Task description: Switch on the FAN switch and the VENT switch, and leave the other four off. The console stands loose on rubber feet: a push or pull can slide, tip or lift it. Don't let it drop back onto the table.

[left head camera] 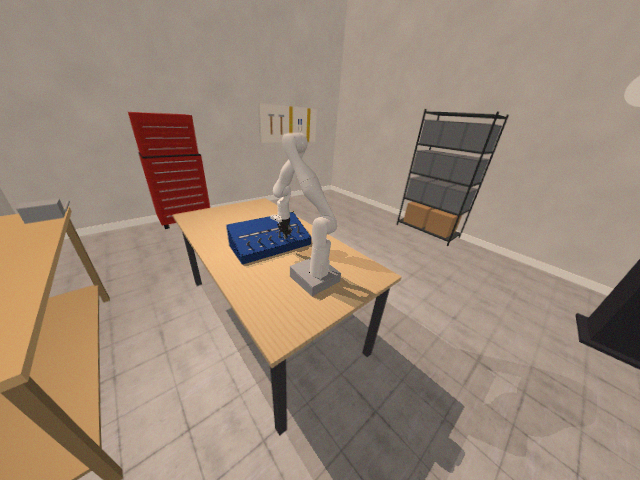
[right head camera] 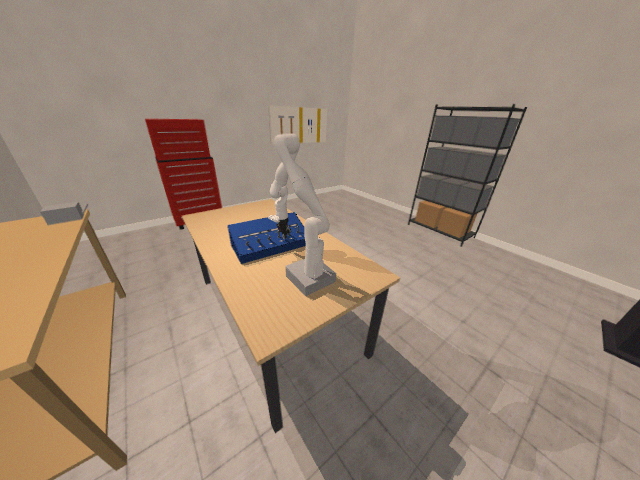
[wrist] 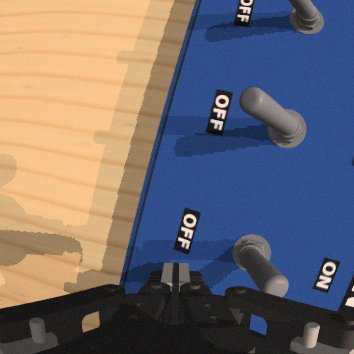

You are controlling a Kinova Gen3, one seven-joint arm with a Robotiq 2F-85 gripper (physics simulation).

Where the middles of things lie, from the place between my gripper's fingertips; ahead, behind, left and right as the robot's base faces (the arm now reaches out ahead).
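Labels:
With the vent switch (wrist: 267, 278) as my reference, I find my hand 20 mm to the right of it, 40 mm short of it and 30 mm below it. The fill switch (wrist: 252, 100) is 40 mm ahead of my hand, 90 mm to the left of it and 20 mm above it. As for the blue console (left head camera: 239, 233), it sits 10 mm below my hand, 110 mm ahead of it and 40 mm to the left.

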